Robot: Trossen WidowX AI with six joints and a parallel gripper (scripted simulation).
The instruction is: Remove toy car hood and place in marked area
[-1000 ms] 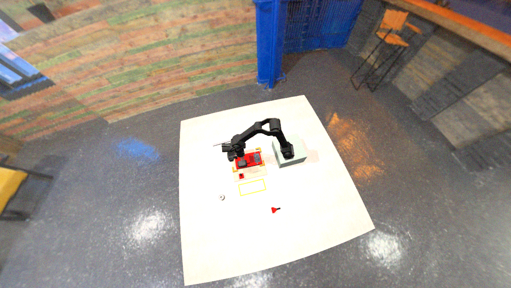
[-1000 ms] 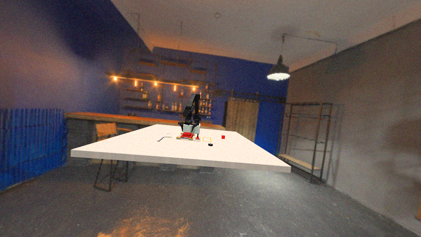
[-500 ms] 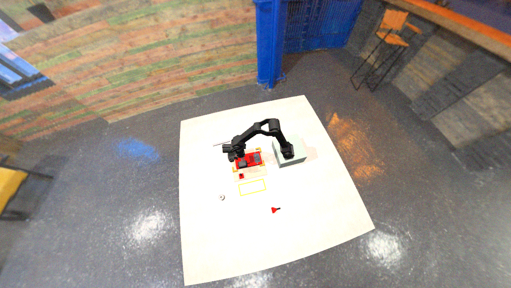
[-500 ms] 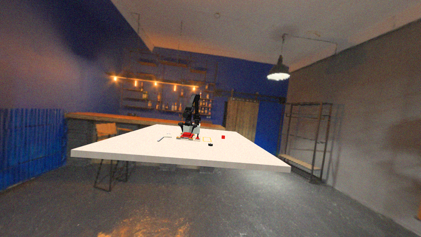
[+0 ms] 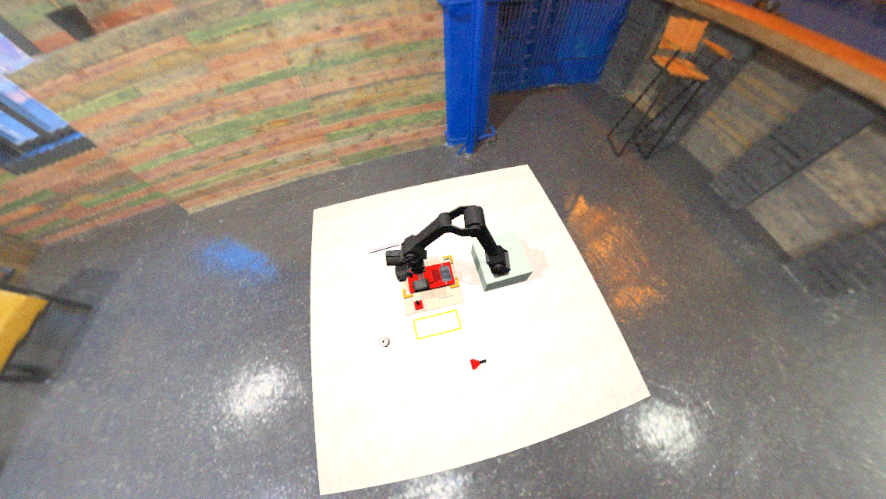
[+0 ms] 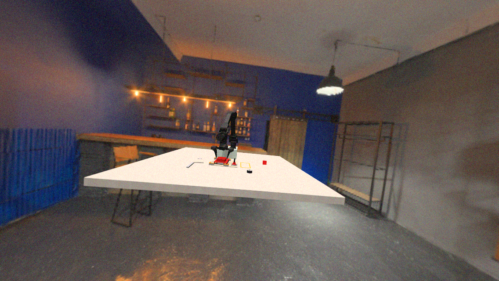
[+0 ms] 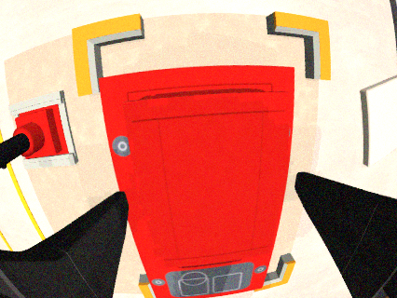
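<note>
Now: the hood right at my gripper tip. From my gripper tip the other things lie so: white strip: 21 cm to the right, 15 cm ahead, 4 cm below; white square: 18 cm to the right, 4 cm below, 2 cm ahead; wheel axle: 11 cm to the left, 3 cm ahead, 1 cm below.
</note>
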